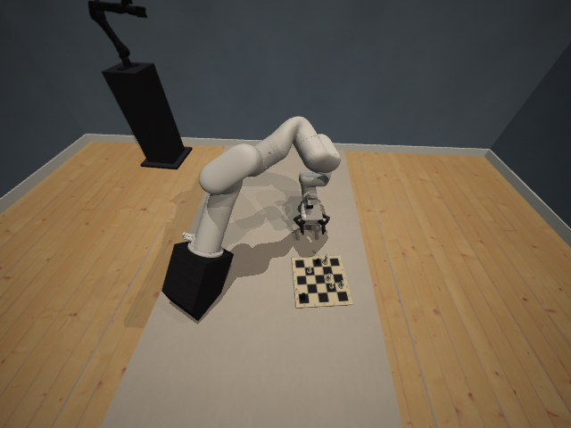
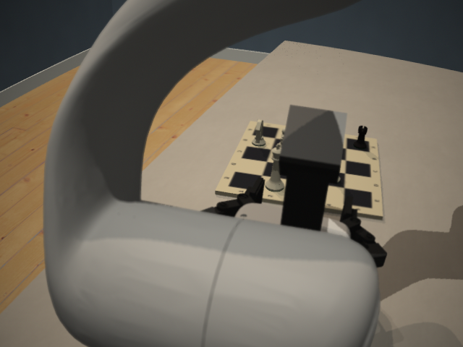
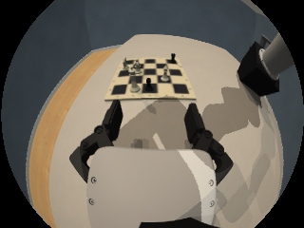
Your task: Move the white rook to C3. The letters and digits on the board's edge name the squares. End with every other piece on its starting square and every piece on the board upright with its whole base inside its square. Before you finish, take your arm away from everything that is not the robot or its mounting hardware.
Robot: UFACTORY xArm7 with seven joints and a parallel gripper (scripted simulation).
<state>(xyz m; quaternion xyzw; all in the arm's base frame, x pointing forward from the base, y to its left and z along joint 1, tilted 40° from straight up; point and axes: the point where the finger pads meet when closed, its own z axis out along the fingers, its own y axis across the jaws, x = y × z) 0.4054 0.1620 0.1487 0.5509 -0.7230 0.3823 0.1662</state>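
Now: hand 8 cm short of the white rook, 19 cm to the left of it and 5 cm above it. Round my hand: black pawn 3 cm ahead, 12 cm to the right, 5 cm below; tall white piece 6 cm ahead, 11 cm to the right, 3 cm below; chessboard 4 cm ahead, 19 cm to the right, 7 cm below.
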